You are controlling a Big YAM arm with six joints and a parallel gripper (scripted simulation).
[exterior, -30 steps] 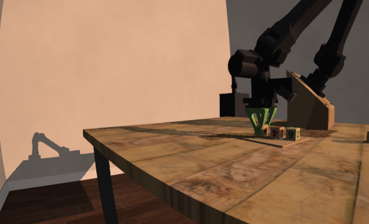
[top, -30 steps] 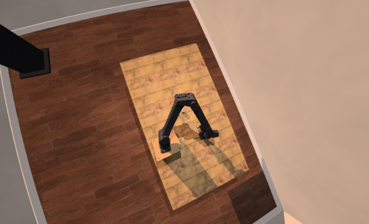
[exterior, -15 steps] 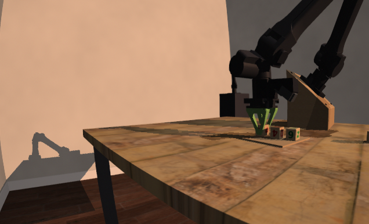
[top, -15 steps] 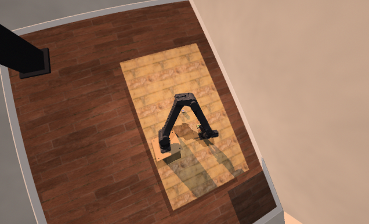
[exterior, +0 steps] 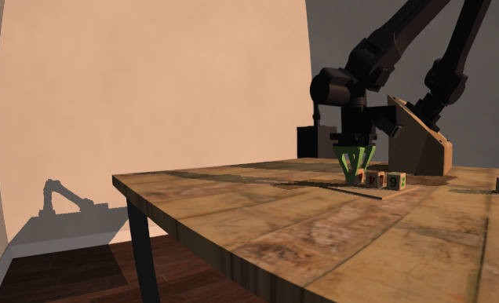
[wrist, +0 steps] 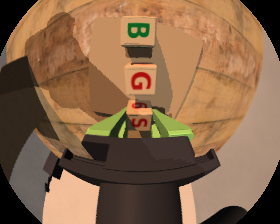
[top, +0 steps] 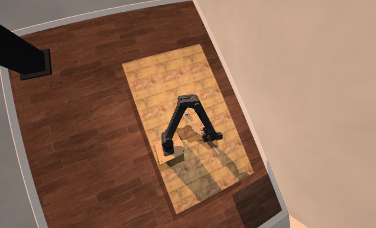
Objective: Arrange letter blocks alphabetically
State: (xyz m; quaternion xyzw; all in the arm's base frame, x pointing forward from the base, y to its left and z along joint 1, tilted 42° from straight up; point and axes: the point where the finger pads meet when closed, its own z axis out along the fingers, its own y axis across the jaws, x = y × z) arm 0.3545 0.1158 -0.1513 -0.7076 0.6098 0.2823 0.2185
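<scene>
Right now the thin brown mat is 5 cm to the left of my hand and 2 cm below it. From my hand the other things lie so: block (1 cm behind, 10 cm to the left).
</scene>
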